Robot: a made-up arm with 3 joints.
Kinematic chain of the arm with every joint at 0, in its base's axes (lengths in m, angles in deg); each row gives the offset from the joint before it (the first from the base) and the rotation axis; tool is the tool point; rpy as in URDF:
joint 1: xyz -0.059 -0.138 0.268 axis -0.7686 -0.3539 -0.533
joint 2: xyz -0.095 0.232 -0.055 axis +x
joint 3: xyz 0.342 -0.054 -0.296 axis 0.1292 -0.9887 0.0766
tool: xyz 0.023 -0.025 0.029 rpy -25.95 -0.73 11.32
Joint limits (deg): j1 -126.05..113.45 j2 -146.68..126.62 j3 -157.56..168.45
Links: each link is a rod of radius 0.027 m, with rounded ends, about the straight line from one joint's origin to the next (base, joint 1, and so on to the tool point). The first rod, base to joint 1, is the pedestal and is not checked.
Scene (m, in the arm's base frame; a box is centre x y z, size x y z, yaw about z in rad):
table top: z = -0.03
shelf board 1: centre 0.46 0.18 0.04 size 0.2 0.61 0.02 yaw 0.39
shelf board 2: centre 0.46 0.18 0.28 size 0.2 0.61 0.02 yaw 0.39
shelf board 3: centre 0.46 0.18 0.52 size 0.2 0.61 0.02 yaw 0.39
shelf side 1: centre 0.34 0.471 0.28 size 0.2 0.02 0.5 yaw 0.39
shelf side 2: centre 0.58 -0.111 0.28 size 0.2 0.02 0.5 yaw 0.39
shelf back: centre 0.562 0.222 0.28 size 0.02 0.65 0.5 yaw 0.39
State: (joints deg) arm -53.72 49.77 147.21
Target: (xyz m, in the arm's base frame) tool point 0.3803 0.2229 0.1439
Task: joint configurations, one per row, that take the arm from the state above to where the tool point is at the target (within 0.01 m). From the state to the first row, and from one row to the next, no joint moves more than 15 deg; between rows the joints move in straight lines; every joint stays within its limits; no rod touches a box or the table.
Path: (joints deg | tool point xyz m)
1: -46.29 55.52 133.27 | -0.1104 0.4238 0.2715
2: -38.87 61.27 119.33 | -0.0672 0.4255 0.2440
3: -31.44 67.03 105.39 | -0.0211 0.4223 0.2177
4: -24.02 72.78 91.45 | 0.0268 0.4141 0.1935
5: -16.59 78.53 77.51 | 0.0760 0.4012 0.1720
6: -9.17 84.28 63.57 | 0.1254 0.3838 0.1540
7: -1.74 90.03 49.63 | 0.1744 0.3625 0.1401
8: 5.68 95.78 35.69 | 0.2219 0.3380 0.1308
9: 13.11 101.54 21.75 | 0.2672 0.3109 0.1265
10: 20.53 107.29 7.81 | 0.3091 0.2822 0.1273
11: 27.96 113.04 -6.13 | 0.3471 0.2525 0.1332
12: 35.38 118.79 -20.07 | 0.3803 0.2229 0.1439

